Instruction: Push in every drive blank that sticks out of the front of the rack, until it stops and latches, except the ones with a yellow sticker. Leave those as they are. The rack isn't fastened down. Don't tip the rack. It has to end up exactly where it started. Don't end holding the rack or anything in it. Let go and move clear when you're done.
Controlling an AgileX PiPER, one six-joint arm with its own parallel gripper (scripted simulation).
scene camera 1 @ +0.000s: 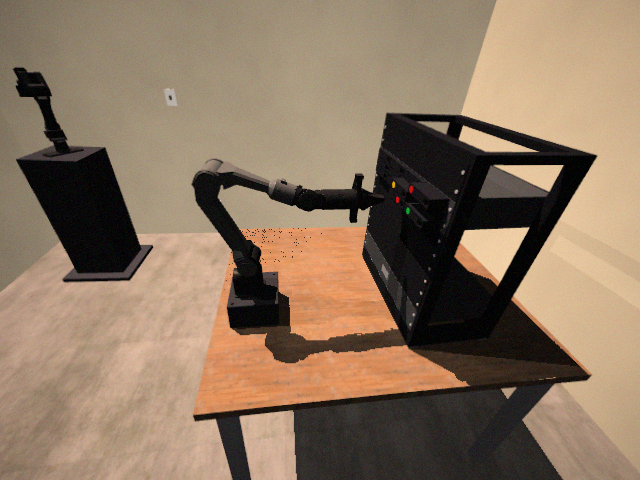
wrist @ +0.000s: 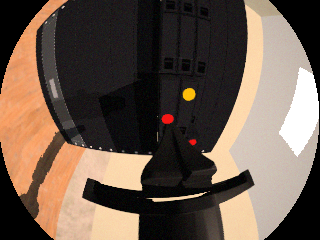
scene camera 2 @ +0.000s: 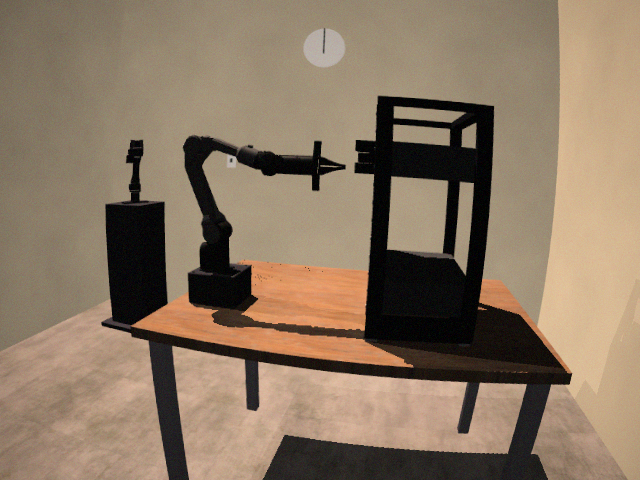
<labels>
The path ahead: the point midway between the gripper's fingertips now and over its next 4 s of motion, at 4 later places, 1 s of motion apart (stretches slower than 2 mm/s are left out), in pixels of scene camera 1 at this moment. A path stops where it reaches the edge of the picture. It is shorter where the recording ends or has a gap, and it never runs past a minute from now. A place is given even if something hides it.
The gripper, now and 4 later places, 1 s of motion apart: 383, 198; 397, 197; 402, 197; 405, 197; 407, 197
</labels>
